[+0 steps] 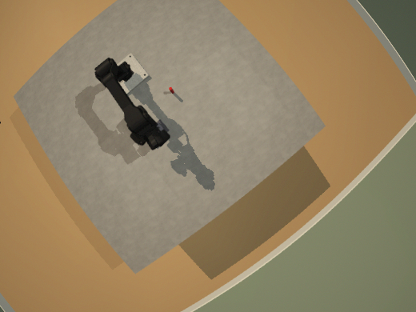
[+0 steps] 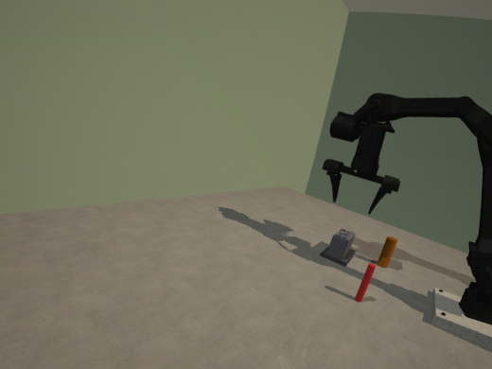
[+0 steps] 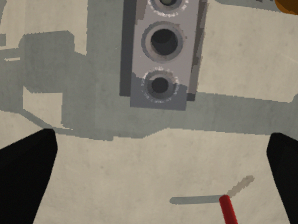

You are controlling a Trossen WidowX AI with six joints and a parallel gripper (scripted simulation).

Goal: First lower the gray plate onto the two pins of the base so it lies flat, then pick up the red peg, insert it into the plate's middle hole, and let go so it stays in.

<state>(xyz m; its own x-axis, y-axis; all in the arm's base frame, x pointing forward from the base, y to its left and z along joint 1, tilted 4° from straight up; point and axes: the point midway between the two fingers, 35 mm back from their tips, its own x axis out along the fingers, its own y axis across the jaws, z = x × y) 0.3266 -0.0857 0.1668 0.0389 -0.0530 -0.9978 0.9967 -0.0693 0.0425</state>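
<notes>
The red peg is 180 mm to the left of my gripper tip, 100 mm below it and 80 mm behind it. Also, from my gripper tip: orange cylinder (130 mm behind, 100 mm below, 60 mm to the right).
</notes>
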